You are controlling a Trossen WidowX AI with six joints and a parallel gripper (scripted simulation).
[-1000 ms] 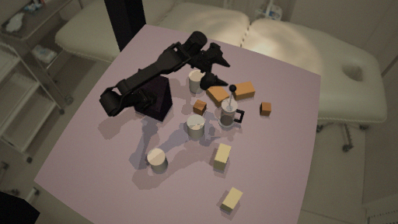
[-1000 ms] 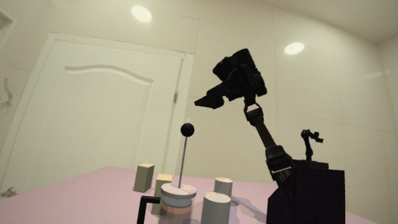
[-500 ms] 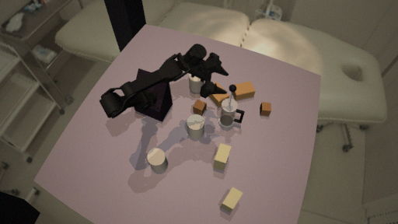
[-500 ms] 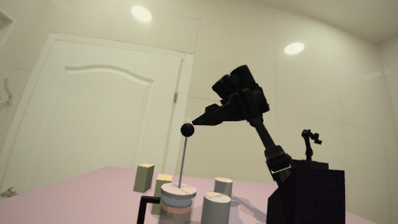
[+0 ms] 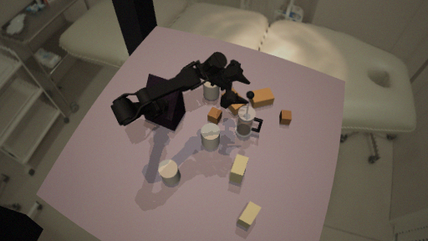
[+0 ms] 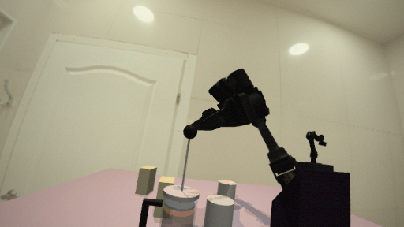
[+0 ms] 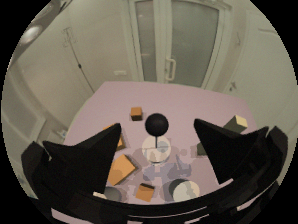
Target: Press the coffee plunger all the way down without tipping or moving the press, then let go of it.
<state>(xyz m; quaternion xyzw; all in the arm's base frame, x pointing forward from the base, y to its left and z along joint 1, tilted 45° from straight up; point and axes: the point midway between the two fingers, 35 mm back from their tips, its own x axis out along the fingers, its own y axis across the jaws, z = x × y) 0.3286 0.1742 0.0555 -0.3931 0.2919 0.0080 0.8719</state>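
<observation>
Now: gripper tip 2 cm short of the glass coffee press and 15 cm above it.
</observation>
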